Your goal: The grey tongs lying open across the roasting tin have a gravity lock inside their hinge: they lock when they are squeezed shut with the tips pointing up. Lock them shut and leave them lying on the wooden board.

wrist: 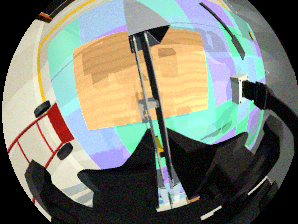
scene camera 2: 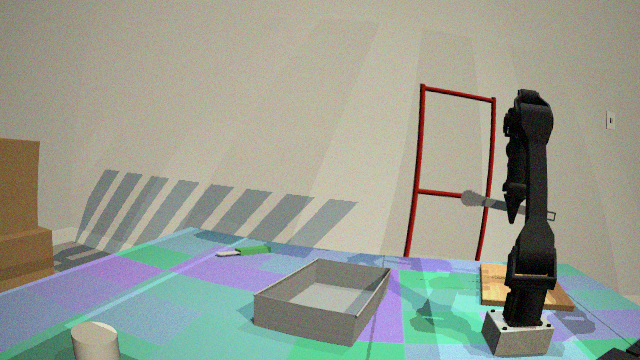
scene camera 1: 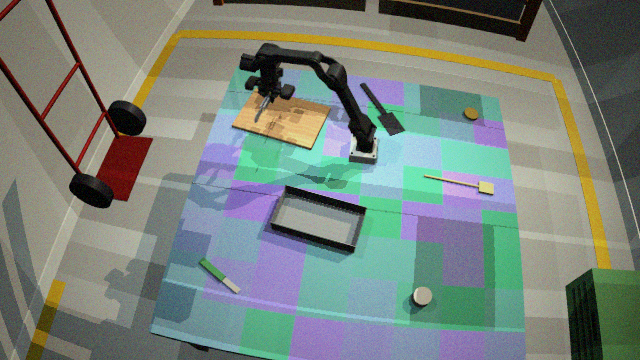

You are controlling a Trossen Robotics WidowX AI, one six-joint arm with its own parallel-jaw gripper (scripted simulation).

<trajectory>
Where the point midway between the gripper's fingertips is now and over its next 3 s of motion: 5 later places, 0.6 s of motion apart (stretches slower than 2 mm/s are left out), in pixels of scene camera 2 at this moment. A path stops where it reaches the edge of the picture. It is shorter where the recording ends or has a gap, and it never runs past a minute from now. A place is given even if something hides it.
My gripper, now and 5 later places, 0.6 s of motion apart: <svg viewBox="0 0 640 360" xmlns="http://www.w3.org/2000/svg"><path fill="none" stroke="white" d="M511 223L523 224L532 226L532 230L532 231L533 229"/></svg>
</trajectory>
